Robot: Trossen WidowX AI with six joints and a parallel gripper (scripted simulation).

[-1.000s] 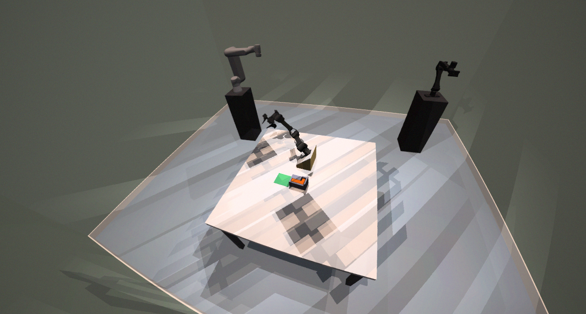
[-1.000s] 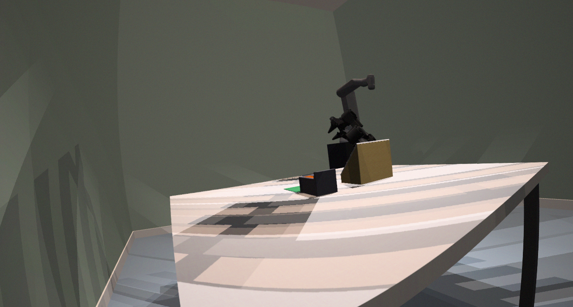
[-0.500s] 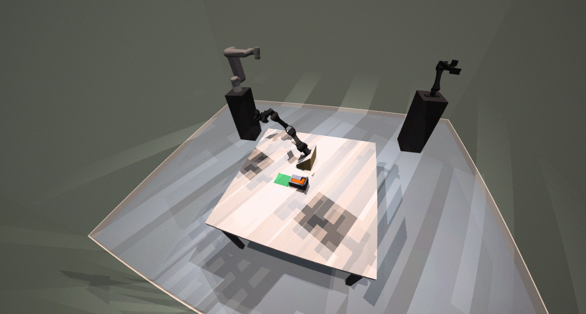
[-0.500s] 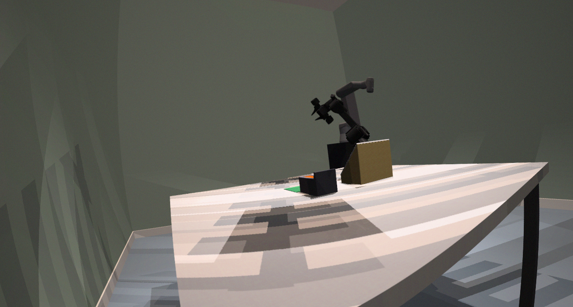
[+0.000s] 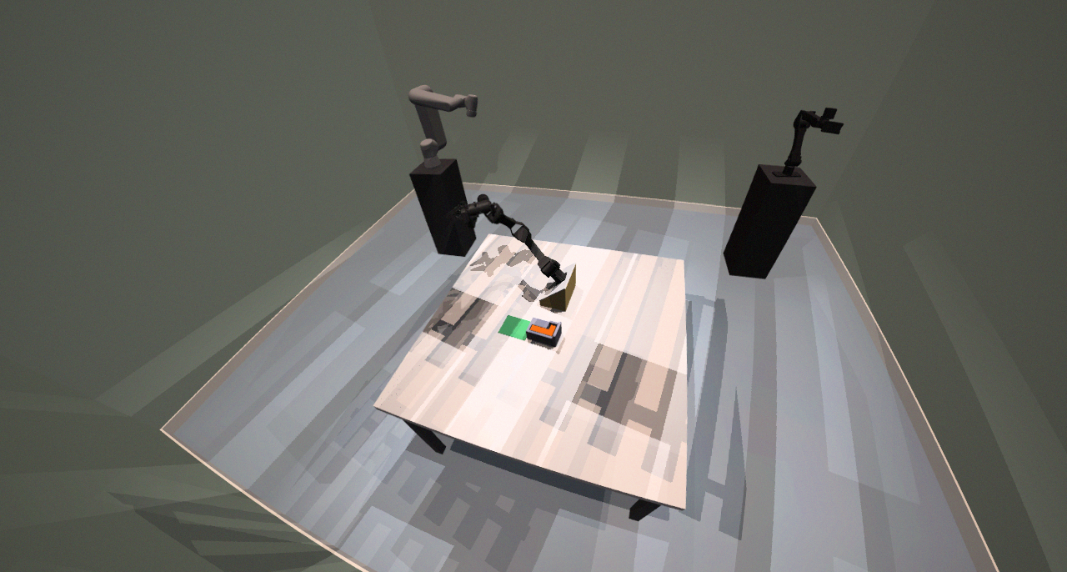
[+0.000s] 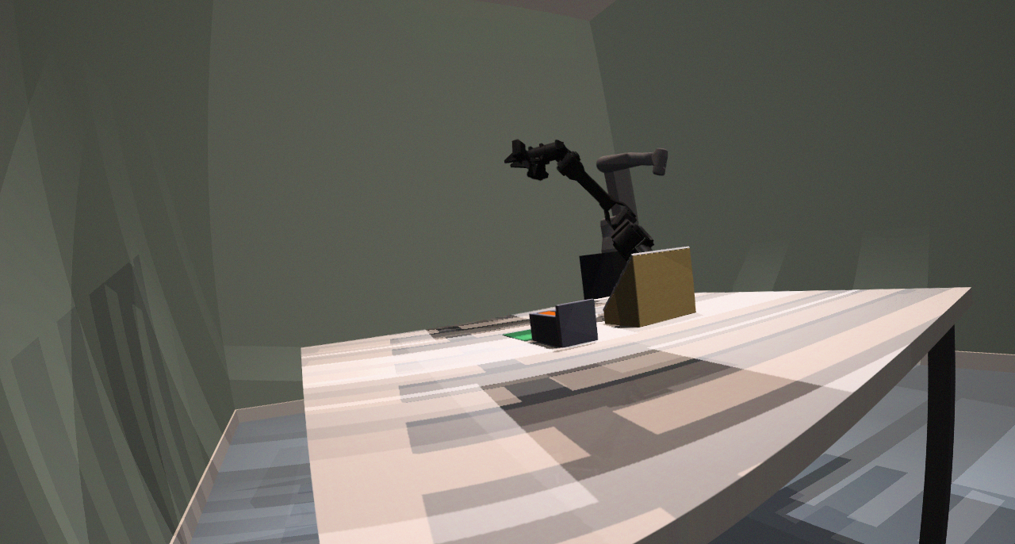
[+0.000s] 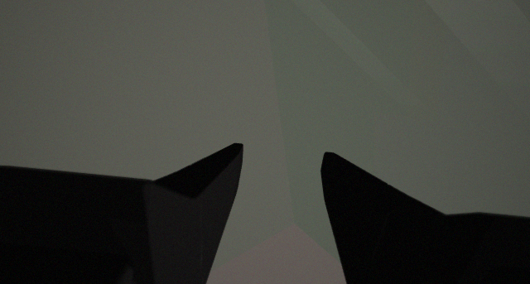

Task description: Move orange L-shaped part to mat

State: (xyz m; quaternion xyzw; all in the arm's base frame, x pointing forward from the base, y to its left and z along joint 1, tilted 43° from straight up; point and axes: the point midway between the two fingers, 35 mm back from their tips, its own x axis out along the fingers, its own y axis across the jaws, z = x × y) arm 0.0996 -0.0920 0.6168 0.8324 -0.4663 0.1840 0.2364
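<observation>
Now: the orange L-shaped part 490 mm to the left of my gripper tip, 480 mm below it and 200 mm ahead of it. The rest, counted from my gripper tip: green mat (540 mm below, 330 mm to the left, 180 mm ahead).
</observation>
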